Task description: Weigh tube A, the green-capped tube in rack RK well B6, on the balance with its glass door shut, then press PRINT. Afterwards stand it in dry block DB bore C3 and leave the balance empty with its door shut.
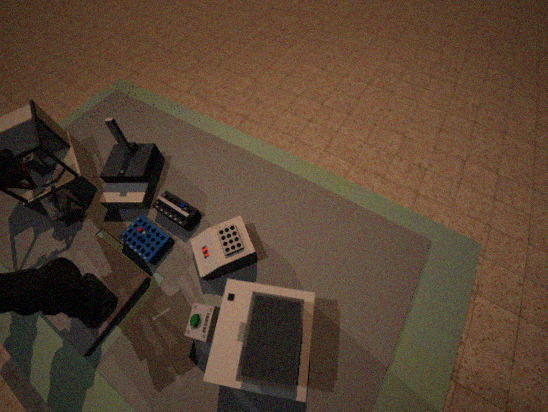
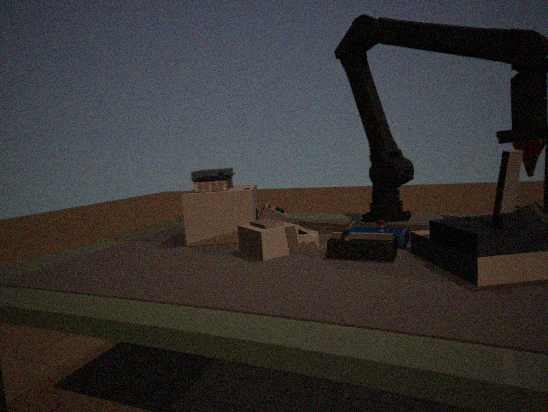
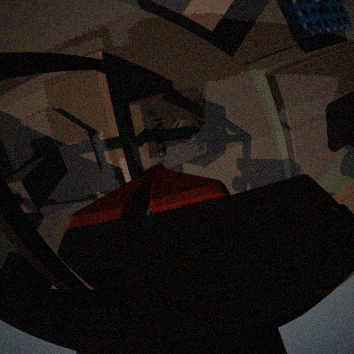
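Where they show: gripper, between the fingertips: (image 1: 34, 188) (image 2: 530, 176) (image 3: 158, 173); arm's base, origin of its link: (image 1: 92, 299) (image 2: 386, 219) (image 3: 345, 116).
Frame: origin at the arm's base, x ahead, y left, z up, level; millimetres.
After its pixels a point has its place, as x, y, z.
The blue rack RK (image 1: 147, 241) {193, -12, 11} (image 2: 395, 233) {220, 50, 9} (image 3: 316, 15) {180, 32, 11} stands at the left of the mat. One red-capped tube (image 1: 140, 230) {205, 12, 34} (image 2: 380, 222) {212, 17, 32} shows in it; I cannot make out a green cap in this dim light. The white dry block DB (image 1: 223, 247) {292, -217, 51} (image 2: 264, 242) {384, -192, 19} stands to the right of the rack. The balance (image 1: 231, 347) {143, -376, 115} (image 2: 217, 217) {276, -378, 51} is the big white box with a dark glass top, and its green PRINT button (image 1: 195, 320) {129, -271, 53} is on a small panel beside it. My gripper (image 3: 158, 173) {122, 304, 117}, with red fingers, is shut on nothing, high above the mat's left part.
A black rack (image 1: 176, 209) {308, -22, 28} (image 2: 362, 247) {341, 3, 6} with a blue cap lies behind the blue rack. A dark machine with a lever (image 1: 129, 163) {337, 198, 60} stands at the far left. My arm (image 2: 379, 135) {22, -11, 231} (image 1: 88, 300) {13, -32, 53} rises at the left edge. A green border (image 1: 436, 327) {424, -752, -22} rims the mat.
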